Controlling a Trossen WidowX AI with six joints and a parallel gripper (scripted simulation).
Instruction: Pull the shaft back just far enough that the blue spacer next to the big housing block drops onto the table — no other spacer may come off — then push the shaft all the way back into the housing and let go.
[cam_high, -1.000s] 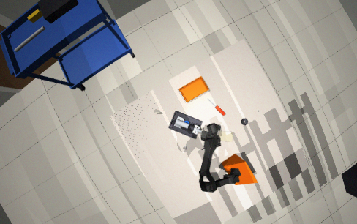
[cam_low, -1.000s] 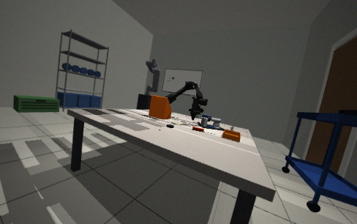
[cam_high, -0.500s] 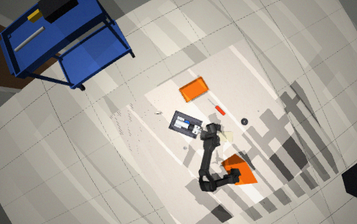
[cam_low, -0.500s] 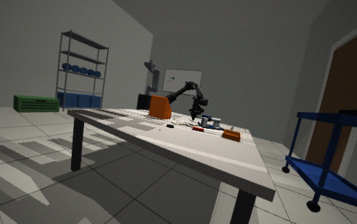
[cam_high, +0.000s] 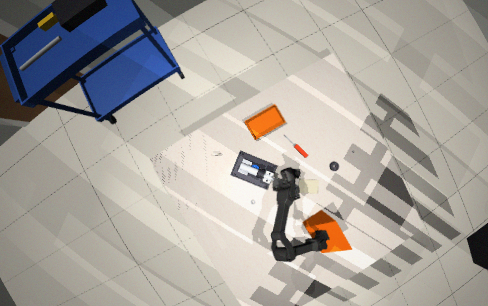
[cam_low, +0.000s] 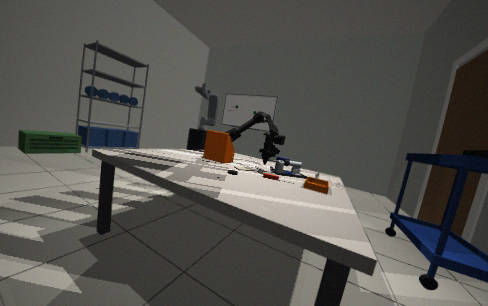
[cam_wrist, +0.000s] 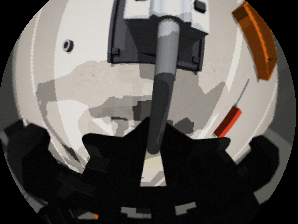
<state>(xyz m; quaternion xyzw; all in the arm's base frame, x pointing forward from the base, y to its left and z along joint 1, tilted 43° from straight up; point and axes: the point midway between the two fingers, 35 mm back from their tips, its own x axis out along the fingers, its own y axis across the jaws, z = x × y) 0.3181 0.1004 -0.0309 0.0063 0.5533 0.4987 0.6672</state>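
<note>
Right now the grey shaft is 6 cm ahead of my gripper tip, 5 cm to the left of it and 3 cm above it. Round my gripper tip: orange tray: 36 cm ahead, 5 cm to the right, 4 cm below.
</note>
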